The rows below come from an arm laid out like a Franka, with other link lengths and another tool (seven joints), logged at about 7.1 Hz.
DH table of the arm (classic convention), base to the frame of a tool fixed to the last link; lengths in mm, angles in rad. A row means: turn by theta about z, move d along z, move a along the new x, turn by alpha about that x. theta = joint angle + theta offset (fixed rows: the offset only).
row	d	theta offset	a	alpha
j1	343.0	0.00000	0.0	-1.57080
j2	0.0	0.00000	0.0	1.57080
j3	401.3	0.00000	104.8	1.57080
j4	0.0	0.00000	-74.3	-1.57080
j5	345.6	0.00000	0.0	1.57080
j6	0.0	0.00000	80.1	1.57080
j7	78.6	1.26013	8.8	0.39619
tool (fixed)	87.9	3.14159	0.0	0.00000
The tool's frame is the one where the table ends.
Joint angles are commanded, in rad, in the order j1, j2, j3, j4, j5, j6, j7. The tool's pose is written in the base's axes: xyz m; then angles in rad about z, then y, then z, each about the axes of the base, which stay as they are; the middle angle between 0 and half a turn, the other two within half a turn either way. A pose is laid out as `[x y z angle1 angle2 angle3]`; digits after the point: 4 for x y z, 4 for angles.
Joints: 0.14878 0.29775 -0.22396 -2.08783 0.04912 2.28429 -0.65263
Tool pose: [0.6003 -0.0150 0.3292 1.7548 2.8189 1.0332]
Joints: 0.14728 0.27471 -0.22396 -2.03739 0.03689 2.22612 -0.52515
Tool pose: [0.6106 -0.0195 0.3570 1.6849 2.8204 0.8482]
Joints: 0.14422 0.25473 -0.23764 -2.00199 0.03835 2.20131 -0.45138
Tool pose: [0.6185 -0.0314 0.3815 1.6049 2.7999 0.6830]
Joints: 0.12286 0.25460 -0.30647 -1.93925 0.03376 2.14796 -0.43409
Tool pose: [0.6243 -0.0858 0.4051 1.5316 2.8024 0.5136]
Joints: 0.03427 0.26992 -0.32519 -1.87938 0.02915 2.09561 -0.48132
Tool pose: [0.6213 -0.1508 0.4168 1.5244 2.8156 0.4518]
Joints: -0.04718 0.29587 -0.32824 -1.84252 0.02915 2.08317 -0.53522
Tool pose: [0.6163 -0.2025 0.4155 1.5172 2.8227 0.4169]
